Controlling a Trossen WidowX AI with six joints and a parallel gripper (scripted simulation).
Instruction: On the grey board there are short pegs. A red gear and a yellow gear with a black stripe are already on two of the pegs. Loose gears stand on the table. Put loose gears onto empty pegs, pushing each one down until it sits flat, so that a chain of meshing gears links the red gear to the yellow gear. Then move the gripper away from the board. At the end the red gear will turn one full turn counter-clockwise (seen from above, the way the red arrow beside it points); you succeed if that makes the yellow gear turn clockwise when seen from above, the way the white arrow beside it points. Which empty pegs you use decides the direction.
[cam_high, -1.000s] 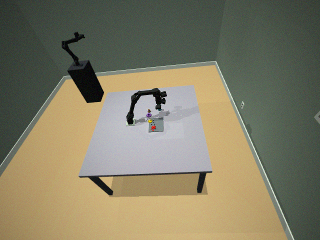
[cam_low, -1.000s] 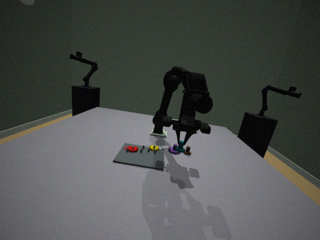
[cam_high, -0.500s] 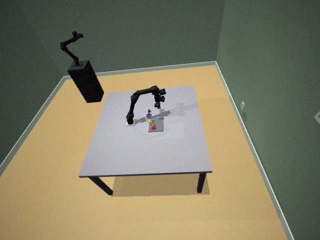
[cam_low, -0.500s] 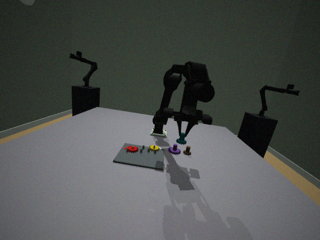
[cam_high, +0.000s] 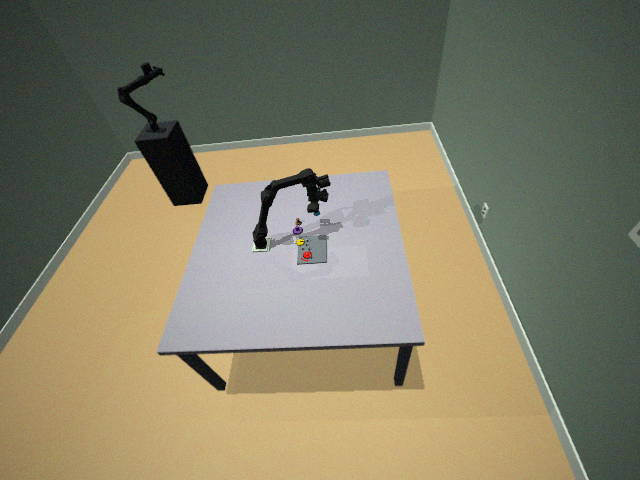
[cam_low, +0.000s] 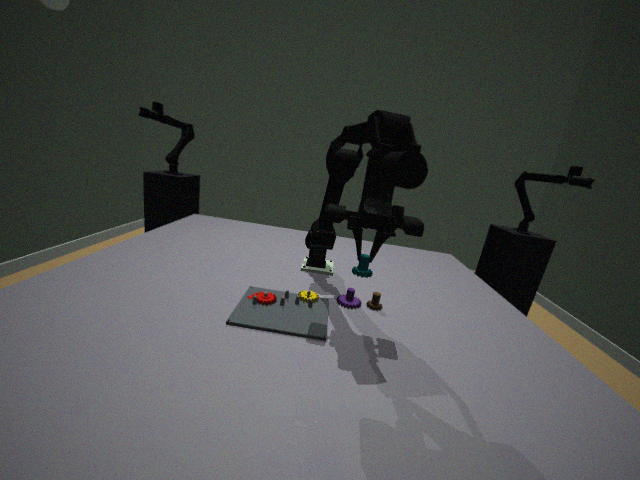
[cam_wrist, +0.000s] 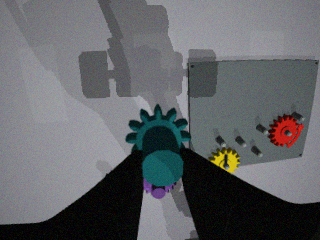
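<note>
Right now my gripper tip is 20 cm to the left of the red gear, 15 cm above it and 7 cm past it. Also, from my gripper tip: yellow gear: 15 cm below, 11 cm behind, 10 cm to the right; then purple gear: 15 cm below, 14 cm behind, 1 cm to the left; then teal gear: 1 cm below.
</note>
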